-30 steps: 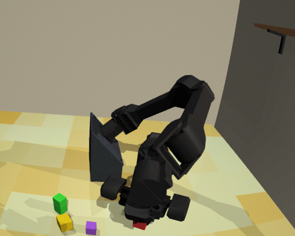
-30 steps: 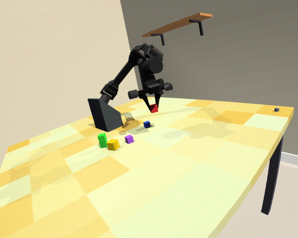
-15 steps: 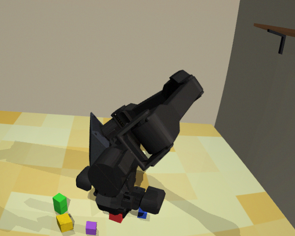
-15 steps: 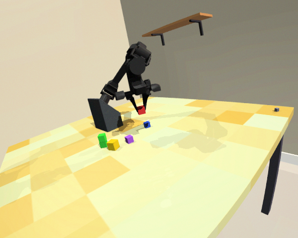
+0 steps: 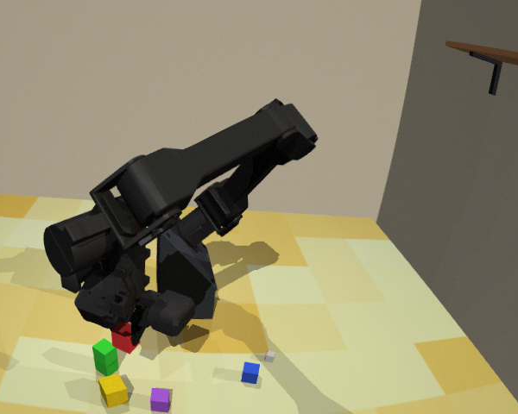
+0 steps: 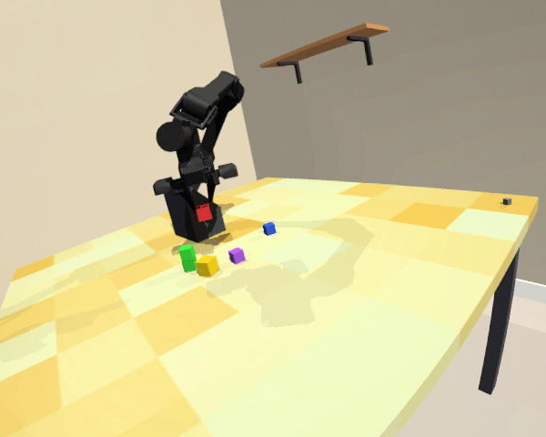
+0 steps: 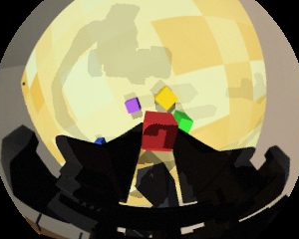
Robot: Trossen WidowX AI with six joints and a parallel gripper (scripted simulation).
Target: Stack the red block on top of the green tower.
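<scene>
Right now the yellow block is 12 cm below my gripper tip and 3 cm to the right of it. Also, from my gripper tip: purple block 12 cm below, 5 cm to the left, 2 cm ahead; then blue block 21 cm to the left, 12 cm below, 3 cm behind; then red block 1 cm above.
</scene>
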